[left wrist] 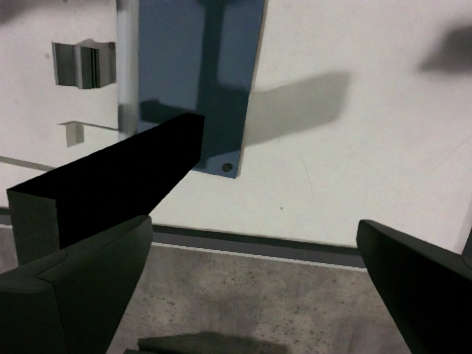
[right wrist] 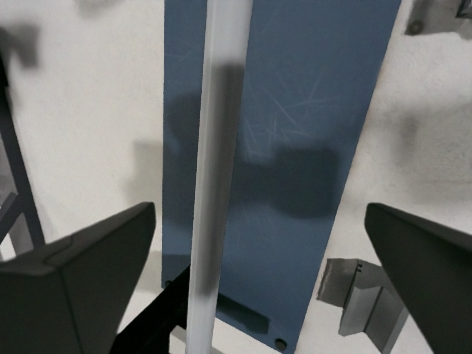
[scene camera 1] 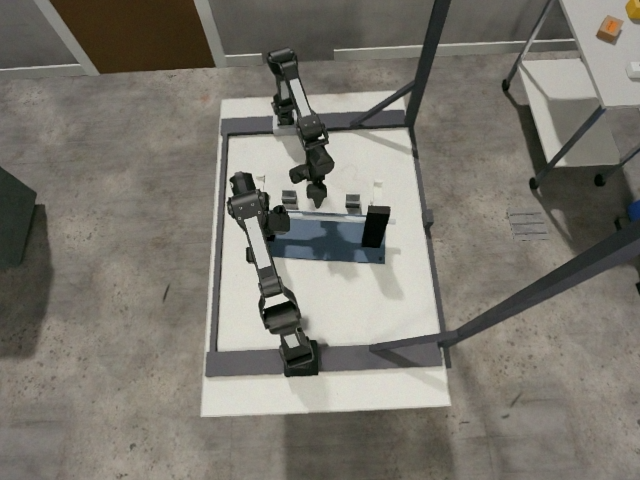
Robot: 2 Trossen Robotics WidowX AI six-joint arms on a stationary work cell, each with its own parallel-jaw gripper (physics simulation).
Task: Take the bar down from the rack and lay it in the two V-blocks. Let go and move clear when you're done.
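Places are measured from the left arm's base along level axes (x right, y ahead, z up), in centimetres.
Pixels of known places: left gripper, fingertip midpoint: point(left wrist: 254, 228); right gripper, fingertip midpoint: point(right wrist: 260, 213) point(scene camera 1: 317, 200); left arm's base at its link origin: point(scene camera 1: 300, 357); right arm's base at its link origin: point(scene camera 1: 285, 118).
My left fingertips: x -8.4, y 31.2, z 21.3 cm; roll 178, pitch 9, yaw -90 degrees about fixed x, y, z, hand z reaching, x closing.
Note:
Ahead of a thing's pixels: the offset from my left fingertips to its top centre. Level surfaces: height alone.
The pale grey bar {dx +16.0, dy +13.5, dz -17.5 cm} point(scene camera 1: 341, 217) point(left wrist: 128, 55) point(right wrist: 215, 175) lies along the rack {dx +15.7, dy +11.7, dz -0.8 cm} point(scene camera 1: 376, 227) point(left wrist: 125, 172) point(right wrist: 155, 312), which has black posts and a blue base plate. The first V-block {dx +5.6, dy +26.3, dz -24.8 cm} point(scene camera 1: 289, 197) point(left wrist: 84, 65) and the second V-block {dx +28.6, dy +23.2, dz -24.8 cm} point(scene camera 1: 352, 200) point(right wrist: 372, 305) are grey, empty, beside the plate. My left gripper point(scene camera 1: 260, 246) point(left wrist: 254, 228) is open and empty, off the bar, near the rack's left post, which my left arm hides in the scene view. My right gripper point(scene camera 1: 317, 200) point(right wrist: 260, 213) is open above the bar's middle, its fingers to either side, not gripping.
A black post stands close beside one left finger in the left wrist view. Pale brackets point(scene camera 1: 377, 184) point(left wrist: 75, 134) reach out from the rack. A dark frame point(scene camera 1: 379, 356) borders the white table {dz -28.6 cm} point(scene camera 1: 330, 395). A trolley point(scene camera 1: 593, 98) stands at the upper right.

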